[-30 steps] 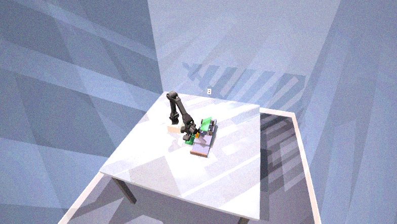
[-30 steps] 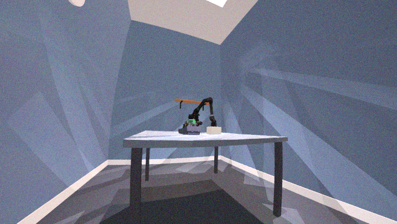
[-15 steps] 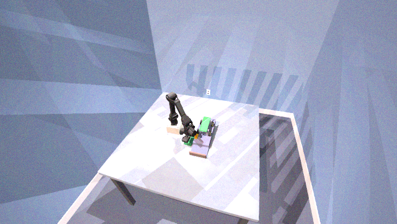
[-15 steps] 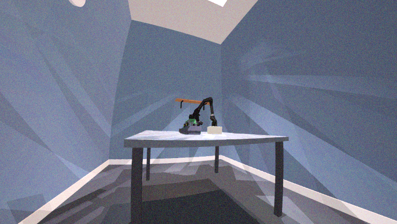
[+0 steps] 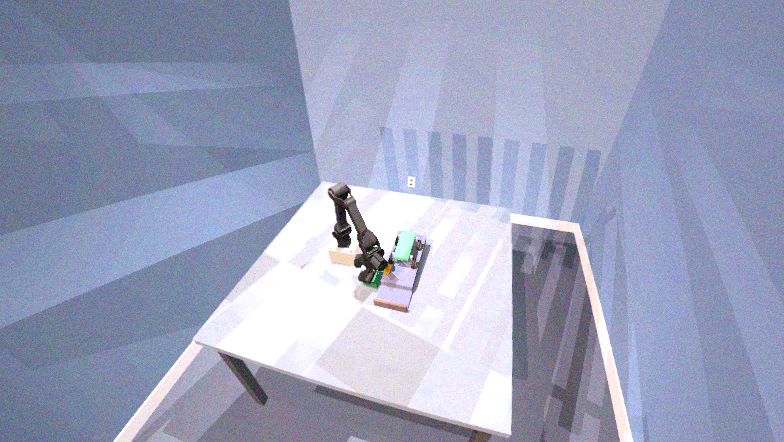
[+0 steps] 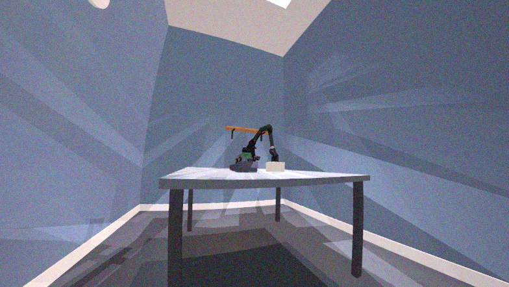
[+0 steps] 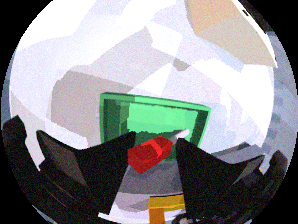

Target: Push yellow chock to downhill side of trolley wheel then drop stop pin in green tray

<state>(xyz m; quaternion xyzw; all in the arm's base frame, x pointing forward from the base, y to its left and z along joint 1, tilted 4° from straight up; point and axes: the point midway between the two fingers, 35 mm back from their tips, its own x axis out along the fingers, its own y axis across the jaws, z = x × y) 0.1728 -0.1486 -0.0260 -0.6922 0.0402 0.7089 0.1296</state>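
Now: the red-headed stop pin 10 mm to the left of my gripper tip. From my gripper tip the other things lie so: green-topped trolley (140 mm ahead, 100 mm to the left, 80 mm above); yellow chock (70 mm ahead, 50 mm above, 10 mm to the left); grey ramp (140 mm ahead, 100 mm to the left, 20 mm above).
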